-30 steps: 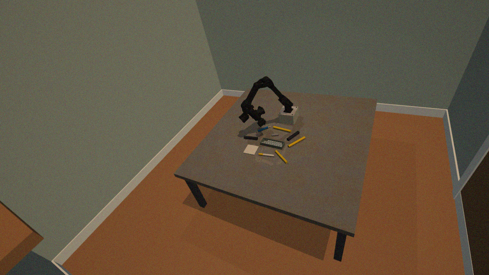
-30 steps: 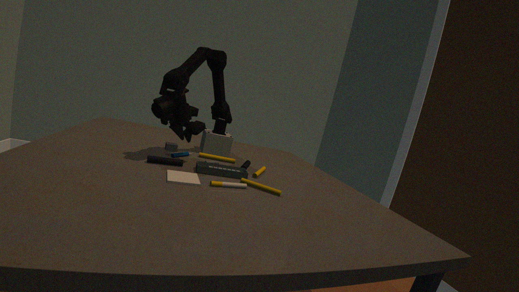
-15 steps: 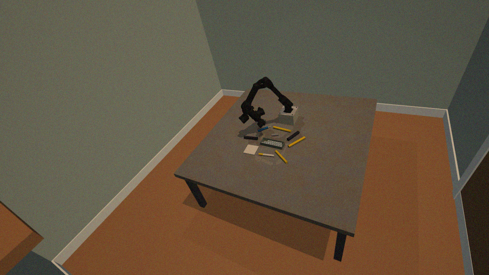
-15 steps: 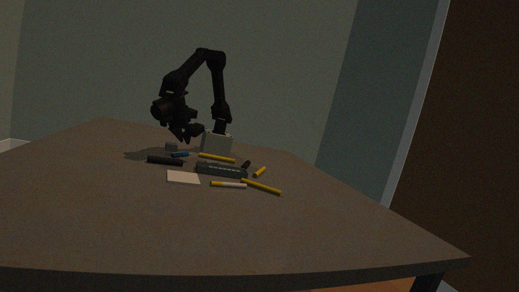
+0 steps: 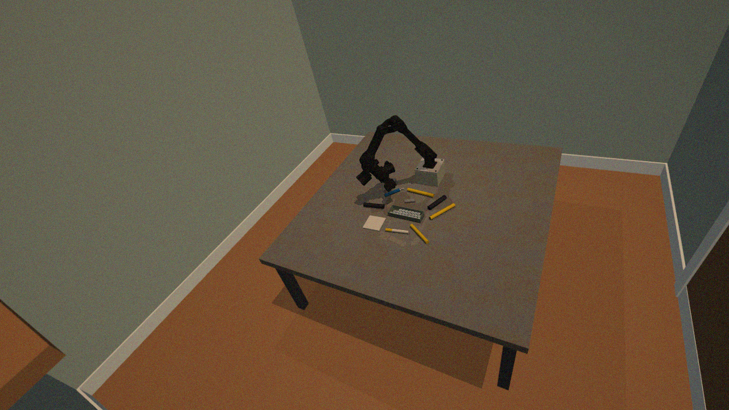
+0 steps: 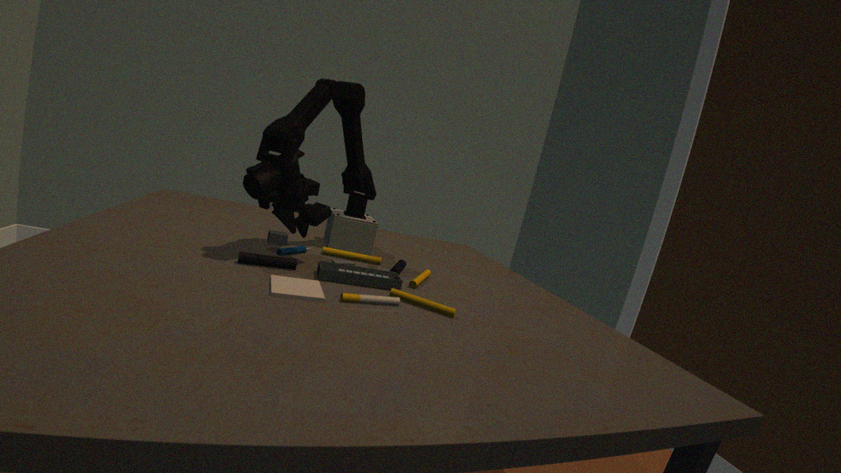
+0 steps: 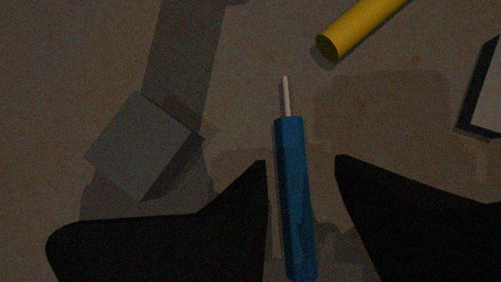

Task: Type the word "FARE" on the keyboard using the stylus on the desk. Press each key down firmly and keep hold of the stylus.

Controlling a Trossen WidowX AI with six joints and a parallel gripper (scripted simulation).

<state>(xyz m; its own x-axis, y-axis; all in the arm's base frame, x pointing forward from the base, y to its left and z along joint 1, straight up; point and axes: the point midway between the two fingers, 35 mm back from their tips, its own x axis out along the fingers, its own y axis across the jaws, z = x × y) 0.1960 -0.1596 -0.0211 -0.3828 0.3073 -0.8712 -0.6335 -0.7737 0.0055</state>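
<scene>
The blue stylus lies 40 mm below my gripper tip, 10 mm to the left of it and 10 mm behind it. Also, from my gripper tip: white card 270 mm ahead, 40 mm below, 10 mm to the left; white-and-yellow stick 280 mm ahead, 140 mm to the left, 40 mm below.
</scene>
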